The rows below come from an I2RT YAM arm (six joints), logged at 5 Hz.
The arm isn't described. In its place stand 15 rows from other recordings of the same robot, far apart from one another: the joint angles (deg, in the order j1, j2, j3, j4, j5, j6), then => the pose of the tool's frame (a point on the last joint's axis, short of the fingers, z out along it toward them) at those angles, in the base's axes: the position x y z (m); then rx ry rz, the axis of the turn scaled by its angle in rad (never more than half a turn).
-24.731, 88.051, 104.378, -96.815, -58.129, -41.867 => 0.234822 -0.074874 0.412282 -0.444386 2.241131 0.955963
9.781, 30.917, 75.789, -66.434, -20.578, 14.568 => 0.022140 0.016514 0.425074 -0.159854 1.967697 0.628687
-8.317, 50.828, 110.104, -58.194, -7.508, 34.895 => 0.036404 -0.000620 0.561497 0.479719 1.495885 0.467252
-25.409, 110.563, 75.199, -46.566, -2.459, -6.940 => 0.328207 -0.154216 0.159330 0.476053 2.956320 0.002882
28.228, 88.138, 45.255, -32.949, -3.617, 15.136 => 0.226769 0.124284 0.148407 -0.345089 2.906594 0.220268
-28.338, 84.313, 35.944, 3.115, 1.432, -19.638 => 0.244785 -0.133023 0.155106 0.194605 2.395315 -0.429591
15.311, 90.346, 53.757, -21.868, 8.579, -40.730 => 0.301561 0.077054 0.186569 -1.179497 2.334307 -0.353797
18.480, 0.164, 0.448, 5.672, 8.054, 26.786 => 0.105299 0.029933 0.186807 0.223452 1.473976 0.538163
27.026, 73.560, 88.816, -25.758, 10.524, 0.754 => 0.246176 0.118275 0.469193 -0.267144 1.734453 0.192900
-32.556, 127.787, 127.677, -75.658, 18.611, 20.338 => 0.376009 -0.253541 0.277237 1.338740 2.558722 -0.508749
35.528, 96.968, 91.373, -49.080, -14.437, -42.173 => 0.291428 0.218995 0.322875 -1.646773 1.883745 0.269980
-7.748, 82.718, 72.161, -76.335, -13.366, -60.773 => 0.243152 -0.024777 0.280993 -1.327960 2.640971 0.241120
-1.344, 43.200, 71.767, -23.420, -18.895, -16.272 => 0.121517 0.008681 0.473732 -0.453774 1.414831 -0.004528
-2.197, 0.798, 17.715, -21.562, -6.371, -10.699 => 0.082074 0.000805 0.237015 -0.206721 1.638980 -0.079593
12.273, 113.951, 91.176, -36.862, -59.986, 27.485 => 0.406490 0.119976 0.236033 -0.058268 2.577054 1.617292
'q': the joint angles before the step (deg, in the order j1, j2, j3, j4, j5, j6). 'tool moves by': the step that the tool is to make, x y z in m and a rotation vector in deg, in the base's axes. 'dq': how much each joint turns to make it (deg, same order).
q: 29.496 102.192 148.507 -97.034 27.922 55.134
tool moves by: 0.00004 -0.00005 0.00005 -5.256 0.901 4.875
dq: -0.001 -0.001 -0.001 0.023 0.110 -7.235
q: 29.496 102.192 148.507 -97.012 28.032 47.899
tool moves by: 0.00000 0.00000 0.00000 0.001 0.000 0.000
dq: 0.000 0.000 0.000 0.000 -0.001 0.001
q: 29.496 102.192 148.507 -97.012 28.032 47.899
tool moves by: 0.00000 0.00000 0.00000 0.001 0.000 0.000
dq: 0.000 0.000 0.000 0.000 -0.001 0.001
